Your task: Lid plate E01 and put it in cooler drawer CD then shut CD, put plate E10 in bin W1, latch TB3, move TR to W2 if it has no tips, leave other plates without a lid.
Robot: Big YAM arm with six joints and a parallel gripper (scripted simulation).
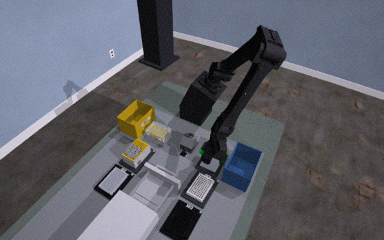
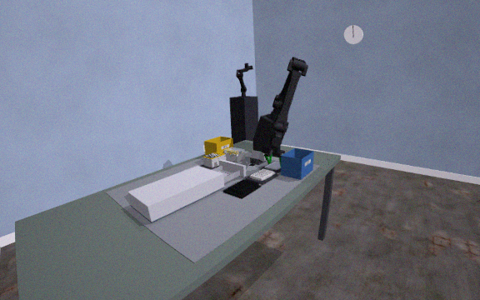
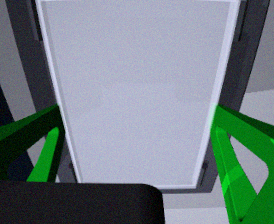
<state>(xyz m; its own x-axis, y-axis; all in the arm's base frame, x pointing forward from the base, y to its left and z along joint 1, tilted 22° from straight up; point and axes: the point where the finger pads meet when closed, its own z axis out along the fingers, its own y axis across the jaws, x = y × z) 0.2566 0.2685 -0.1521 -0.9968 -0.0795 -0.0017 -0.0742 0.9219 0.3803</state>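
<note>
Right now my hand is right at the plate lid. From my hand the other things lie so: blue bin W2: 2 cm behind, 15 cm to the left, 2 cm above; N3 label: 9 cm ahead, 3 cm to the left, 1 cm below; black lid park nest: 1 cm below.
</note>
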